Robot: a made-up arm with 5 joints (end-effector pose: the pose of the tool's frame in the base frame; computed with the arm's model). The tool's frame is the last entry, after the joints. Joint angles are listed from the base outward.
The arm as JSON. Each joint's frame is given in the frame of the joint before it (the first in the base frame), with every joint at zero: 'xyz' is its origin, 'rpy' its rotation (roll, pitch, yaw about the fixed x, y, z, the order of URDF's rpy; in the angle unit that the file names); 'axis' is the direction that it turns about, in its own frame. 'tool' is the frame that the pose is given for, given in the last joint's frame.
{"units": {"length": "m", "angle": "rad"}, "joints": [
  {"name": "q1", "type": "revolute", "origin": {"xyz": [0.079, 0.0, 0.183], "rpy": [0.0, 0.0, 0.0]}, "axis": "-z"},
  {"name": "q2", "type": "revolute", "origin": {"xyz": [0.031, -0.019, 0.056], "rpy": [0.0, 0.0, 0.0]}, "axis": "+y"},
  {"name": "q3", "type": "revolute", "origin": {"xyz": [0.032, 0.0, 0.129], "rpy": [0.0, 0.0, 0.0]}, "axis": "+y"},
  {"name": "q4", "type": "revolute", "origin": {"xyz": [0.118, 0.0, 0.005], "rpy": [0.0, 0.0, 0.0]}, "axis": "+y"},
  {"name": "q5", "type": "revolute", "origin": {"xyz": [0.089, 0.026, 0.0], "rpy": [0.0, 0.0, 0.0]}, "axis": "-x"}
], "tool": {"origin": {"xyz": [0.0, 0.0, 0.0], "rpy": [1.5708, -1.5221, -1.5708]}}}
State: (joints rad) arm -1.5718 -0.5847 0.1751 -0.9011 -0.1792
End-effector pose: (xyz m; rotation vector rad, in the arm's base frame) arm 0.0719 0.1156 0.5018 2.2938 -1.8208 0.2384
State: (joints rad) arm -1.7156 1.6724 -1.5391 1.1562 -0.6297
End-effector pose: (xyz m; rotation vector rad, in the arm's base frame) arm 0.0290 0.2943 0.0979 0.2739 -0.1074 1.0301
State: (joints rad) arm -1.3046 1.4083 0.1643 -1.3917 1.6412
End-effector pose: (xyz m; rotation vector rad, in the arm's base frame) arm 0.1395 0.2486 0.0943 -0.2726 -1.8803 2.2619
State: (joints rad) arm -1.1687 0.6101 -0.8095 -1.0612 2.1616
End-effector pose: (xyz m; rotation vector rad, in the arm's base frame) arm 0.1794 0.2539 0.4394 1.4019 2.7455 -0.4808
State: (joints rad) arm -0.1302 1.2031 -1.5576 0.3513 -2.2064
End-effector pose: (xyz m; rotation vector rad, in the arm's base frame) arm 0.4358 0.0538 0.3014 1.7102 -0.6794 -1.6024
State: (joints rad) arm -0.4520 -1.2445 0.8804 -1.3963 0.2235
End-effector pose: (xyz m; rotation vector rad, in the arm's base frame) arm 0.0856 0.0110 0.4448 -0.4089 2.9316 0.0868
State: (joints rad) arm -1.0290 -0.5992 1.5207 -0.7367 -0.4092
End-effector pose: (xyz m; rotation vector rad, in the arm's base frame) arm 0.1491 0.1300 0.2563 0.9492 -1.0323 0.4757
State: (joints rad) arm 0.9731 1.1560 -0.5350 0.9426 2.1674
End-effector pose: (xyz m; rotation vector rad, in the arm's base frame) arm 0.2319 -0.2122 0.1081 -0.0076 -0.0002 1.1456
